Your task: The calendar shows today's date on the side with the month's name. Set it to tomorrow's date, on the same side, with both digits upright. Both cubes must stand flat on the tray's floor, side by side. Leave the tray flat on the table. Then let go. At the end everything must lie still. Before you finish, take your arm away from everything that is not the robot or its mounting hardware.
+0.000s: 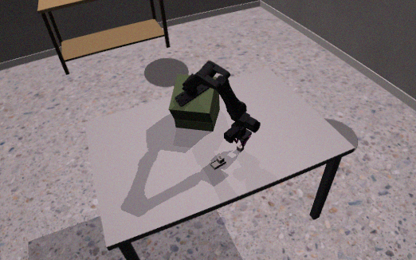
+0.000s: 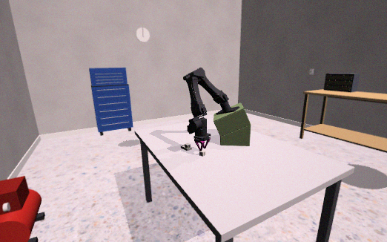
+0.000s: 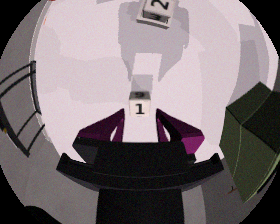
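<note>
Now: the white cube 30 mm below my hand. Also, from my hand: calendar tray: 160 mm to the right, 40 mm below, 10 mm ahead.
</note>
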